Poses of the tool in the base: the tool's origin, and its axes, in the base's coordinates. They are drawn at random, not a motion.
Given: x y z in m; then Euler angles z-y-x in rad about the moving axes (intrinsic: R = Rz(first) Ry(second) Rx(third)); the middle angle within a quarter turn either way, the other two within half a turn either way.
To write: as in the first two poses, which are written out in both.
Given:
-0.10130 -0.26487 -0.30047 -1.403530 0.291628 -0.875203
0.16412 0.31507 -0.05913 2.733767 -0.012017 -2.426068
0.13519 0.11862 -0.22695 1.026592 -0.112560 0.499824
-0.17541 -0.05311 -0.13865 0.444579 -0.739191 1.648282
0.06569 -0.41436 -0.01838 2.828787 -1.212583 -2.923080
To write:
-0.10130 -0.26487 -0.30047 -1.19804 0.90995 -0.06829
0.16412 0.31507 -0.05913 -1.58911 2.42598 -1.99245
0.13519 0.11862 -0.22695 1.80242 0.51129 -0.74707
-0.17541 -0.05311 -0.13865 2.31148 1.62803 -1.07396
0.06569 -0.41436 -0.01838 -3.06062 1.92012 3.06160

